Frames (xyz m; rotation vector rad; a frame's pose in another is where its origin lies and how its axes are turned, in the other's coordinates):
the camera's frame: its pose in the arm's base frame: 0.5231 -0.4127 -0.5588 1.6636 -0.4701 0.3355
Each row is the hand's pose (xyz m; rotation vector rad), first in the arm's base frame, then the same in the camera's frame.
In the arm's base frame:
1: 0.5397 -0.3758 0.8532 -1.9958 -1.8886 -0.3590
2: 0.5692 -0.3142 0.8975 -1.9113 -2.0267 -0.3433
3: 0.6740 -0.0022 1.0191 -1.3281 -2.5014 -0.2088
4: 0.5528 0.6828 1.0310 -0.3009 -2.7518 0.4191
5: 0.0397 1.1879 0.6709 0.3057 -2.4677 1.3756
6: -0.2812 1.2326 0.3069 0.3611 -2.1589 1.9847
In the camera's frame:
1: 0.6826 1.2125 -0.2433 1.9033 1.0123 -1.4096
2: 0.7225 1.2302 -0.3120 1.8428 1.1092 -1.5093
3: 0.8366 1.2520 -0.6431 1.6428 1.5280 -1.9863
4: 0.6593 1.2499 -1.3159 -0.8247 -1.2475 2.1655
5: -0.0166 1.1348 -1.7377 -0.1722 -0.4587 2.2221
6: -0.4748 0.9707 -1.7134 0.1022 0.0640 2.3241

